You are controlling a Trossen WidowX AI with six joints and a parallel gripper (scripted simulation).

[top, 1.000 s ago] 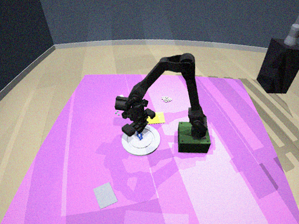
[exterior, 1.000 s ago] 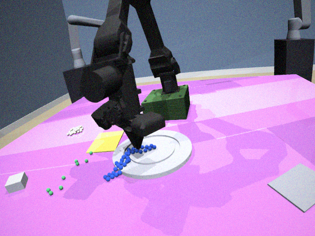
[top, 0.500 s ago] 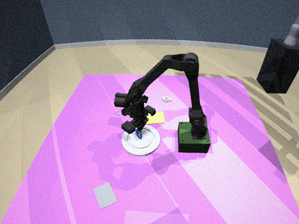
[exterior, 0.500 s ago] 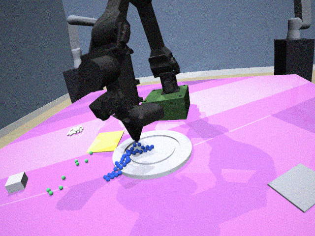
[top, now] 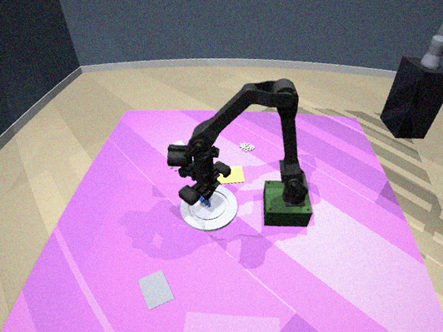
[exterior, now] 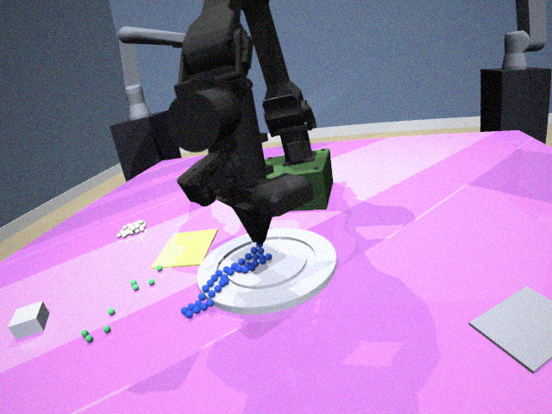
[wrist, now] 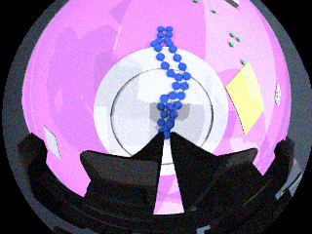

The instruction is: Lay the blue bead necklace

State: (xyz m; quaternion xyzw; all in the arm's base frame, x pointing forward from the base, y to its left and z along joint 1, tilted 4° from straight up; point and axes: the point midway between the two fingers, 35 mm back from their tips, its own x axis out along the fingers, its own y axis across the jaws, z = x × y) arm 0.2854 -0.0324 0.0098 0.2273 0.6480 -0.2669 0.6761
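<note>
Now: the round white bead board 30 mm below my gripper tip. Round my gripper tip: yellow sheet: 70 mm behind, 160 mm to the right, 40 mm below; grey tile: 140 mm ahead, 310 mm to the left, 40 mm below; cube: 150 mm ahead, 330 mm to the right, 30 mm below.
</note>
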